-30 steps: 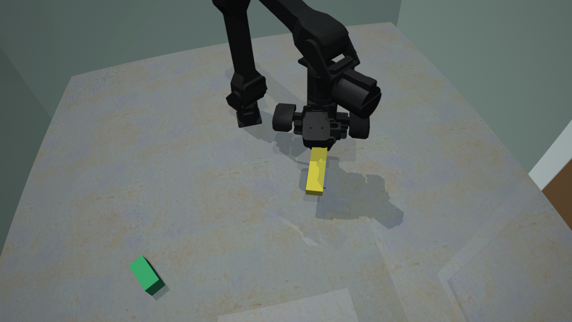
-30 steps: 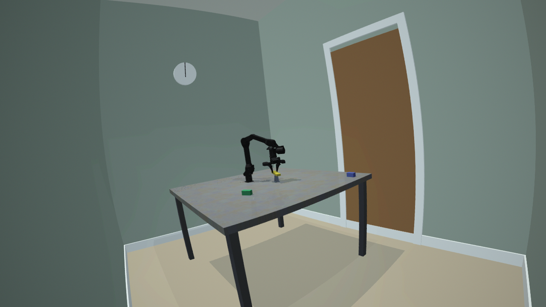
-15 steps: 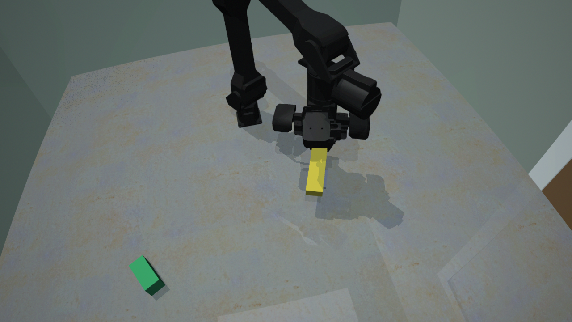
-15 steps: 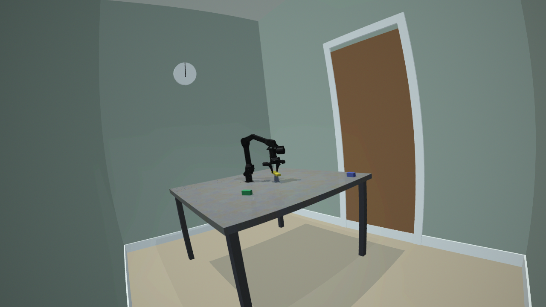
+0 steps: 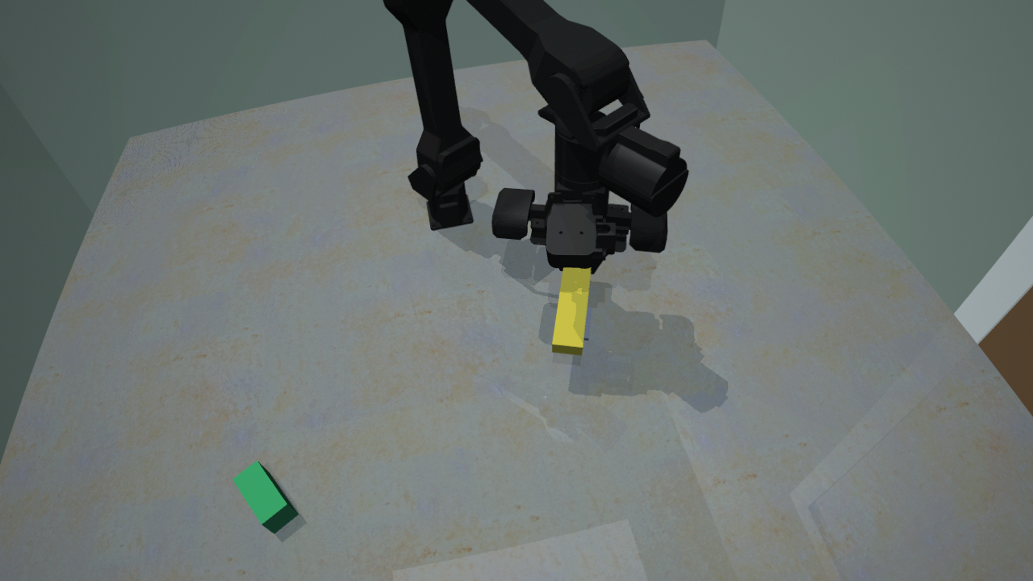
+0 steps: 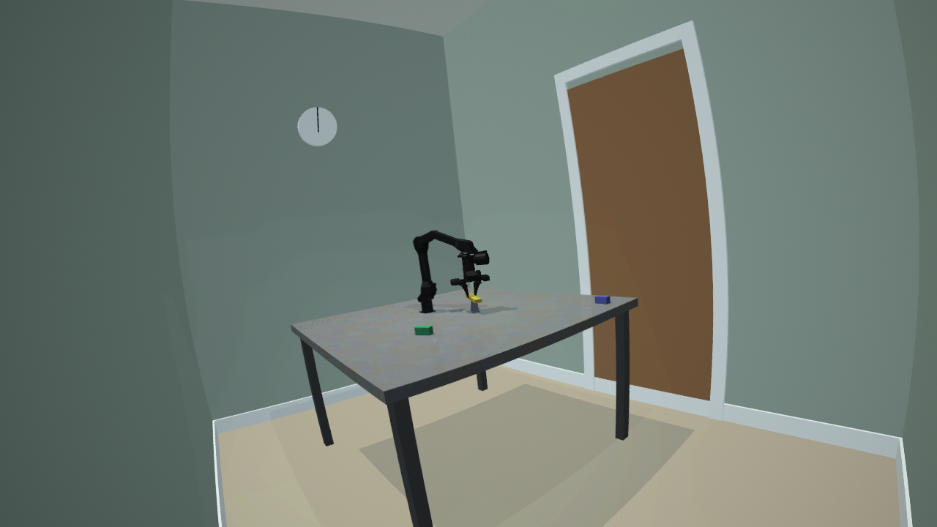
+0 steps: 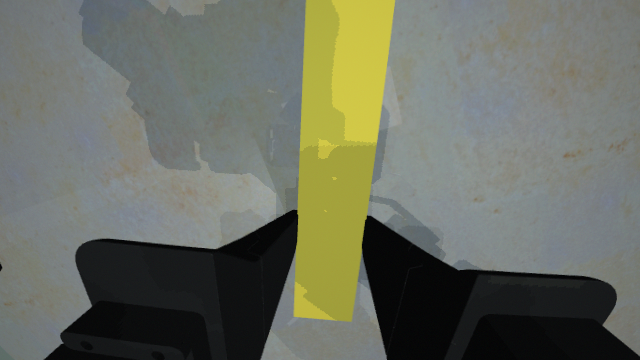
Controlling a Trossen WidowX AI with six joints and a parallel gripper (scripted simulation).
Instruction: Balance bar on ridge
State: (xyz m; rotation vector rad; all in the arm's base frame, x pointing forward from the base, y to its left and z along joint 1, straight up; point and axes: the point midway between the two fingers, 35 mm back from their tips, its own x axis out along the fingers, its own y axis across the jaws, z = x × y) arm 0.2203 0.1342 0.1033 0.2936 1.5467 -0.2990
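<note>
My gripper tip is now 3 cm short of the yellow bar and 1 cm to the left of it. From my gripper tip the other things lie so: blue block: 52 cm ahead, 37 cm to the left, 5 cm below; then green block: 18 cm ahead, 39 cm to the right, 5 cm below.
</note>
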